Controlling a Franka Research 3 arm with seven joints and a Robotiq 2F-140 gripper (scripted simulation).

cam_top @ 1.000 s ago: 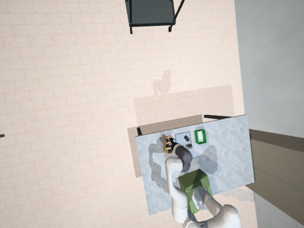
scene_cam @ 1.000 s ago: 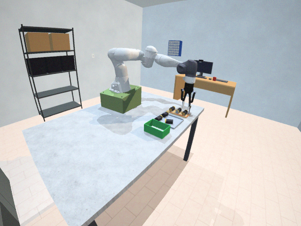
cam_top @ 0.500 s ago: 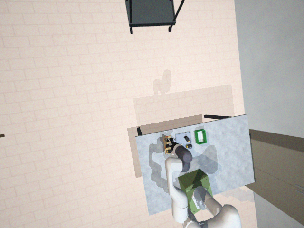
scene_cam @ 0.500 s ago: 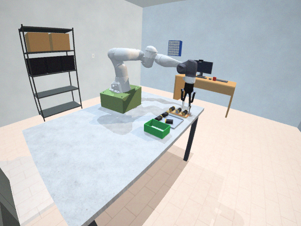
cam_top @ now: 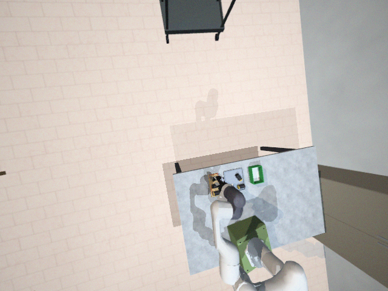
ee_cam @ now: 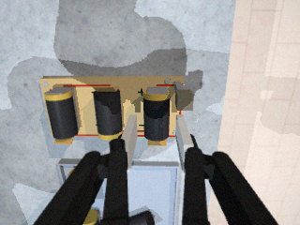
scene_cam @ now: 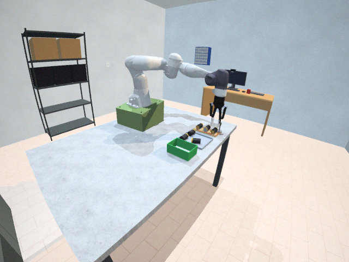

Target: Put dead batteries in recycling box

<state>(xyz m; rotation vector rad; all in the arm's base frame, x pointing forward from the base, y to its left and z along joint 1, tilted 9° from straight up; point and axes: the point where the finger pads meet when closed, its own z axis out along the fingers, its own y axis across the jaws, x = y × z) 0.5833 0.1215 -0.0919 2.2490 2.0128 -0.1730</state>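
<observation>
Right now the post is 3 cm ahead of my hand, 3 cm to the left of it and 6 cm below it. The rest, counted from my hand: grey tray (8 cm behind, 18 cm to the right, 9 cm below); green recycling box (9 cm behind, 38 cm to the right, 8 cm below).
</observation>
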